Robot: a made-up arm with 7 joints. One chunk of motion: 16 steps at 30 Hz.
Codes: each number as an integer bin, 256 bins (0 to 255) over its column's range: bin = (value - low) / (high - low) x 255, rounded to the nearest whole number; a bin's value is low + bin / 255 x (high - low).
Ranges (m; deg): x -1.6..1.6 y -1.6..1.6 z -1.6..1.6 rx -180..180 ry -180..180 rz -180..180
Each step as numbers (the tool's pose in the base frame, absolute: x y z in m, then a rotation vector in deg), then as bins.
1 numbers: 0.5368 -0.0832 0.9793 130.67 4.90 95.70
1 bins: 170 121 206 220 131 195
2 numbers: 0.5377 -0.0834 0.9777 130.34 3.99 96.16
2 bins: 170 121 205 220 130 196
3 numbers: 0.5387 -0.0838 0.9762 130.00 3.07 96.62
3 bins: 170 121 205 220 130 196
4 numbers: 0.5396 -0.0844 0.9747 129.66 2.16 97.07
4 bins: 170 121 205 219 129 196
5 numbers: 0.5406 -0.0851 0.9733 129.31 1.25 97.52
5 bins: 171 121 205 219 128 197
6 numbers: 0.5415 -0.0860 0.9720 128.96 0.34 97.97
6 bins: 171 121 205 219 128 197
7 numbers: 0.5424 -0.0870 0.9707 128.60 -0.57 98.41
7 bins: 171 121 205 219 127 197
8 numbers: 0.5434 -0.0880 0.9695 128.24 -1.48 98.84
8 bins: 171 120 205 218 126 198
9 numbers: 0.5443 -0.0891 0.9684 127.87 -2.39 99.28
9 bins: 171 120 205 218 126 198
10 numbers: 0.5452 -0.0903 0.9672 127.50 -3.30 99.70
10 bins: 171 120 205 218 125 198
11 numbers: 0.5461 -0.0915 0.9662 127.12 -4.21 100.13
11 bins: 171 120 204 218 125 198
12 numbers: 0.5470 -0.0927 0.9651 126.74 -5.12 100.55
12 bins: 171 120 204 217 124 199
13 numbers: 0.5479 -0.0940 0.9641 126.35 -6.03 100.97
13 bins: 171 120 204 217 123 199
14 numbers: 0.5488 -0.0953 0.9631 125.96 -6.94 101.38
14 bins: 171 120 204 217 123 199
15 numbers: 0.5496 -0.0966 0.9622 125.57 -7.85 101.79
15 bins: 171 120 204 216 122 200
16 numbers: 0.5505 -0.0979 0.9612 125.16 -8.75 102.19
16 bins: 171 120 204 216 121 200
